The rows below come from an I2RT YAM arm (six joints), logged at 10 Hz.
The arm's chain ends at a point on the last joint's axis. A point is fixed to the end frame.
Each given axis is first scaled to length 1.
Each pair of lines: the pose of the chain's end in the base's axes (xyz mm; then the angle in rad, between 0 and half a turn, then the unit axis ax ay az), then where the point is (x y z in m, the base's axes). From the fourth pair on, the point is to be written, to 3 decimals.
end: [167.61 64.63 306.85 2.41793 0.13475 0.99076 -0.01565]
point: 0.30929 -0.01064 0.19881
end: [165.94 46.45 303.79 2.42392 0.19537 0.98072 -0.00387]
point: 0.30031 -0.03588 0.19163
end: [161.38 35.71 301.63 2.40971 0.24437 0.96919 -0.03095]
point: 0.28760 -0.06231 0.19267
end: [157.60 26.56 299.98 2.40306 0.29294 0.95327 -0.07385]
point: 0.271 -0.090 0.196
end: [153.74 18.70 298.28 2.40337 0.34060 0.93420 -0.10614]
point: 0.254 -0.112 0.197
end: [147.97 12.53 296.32 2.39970 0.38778 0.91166 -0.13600]
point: 0.234 -0.131 0.199
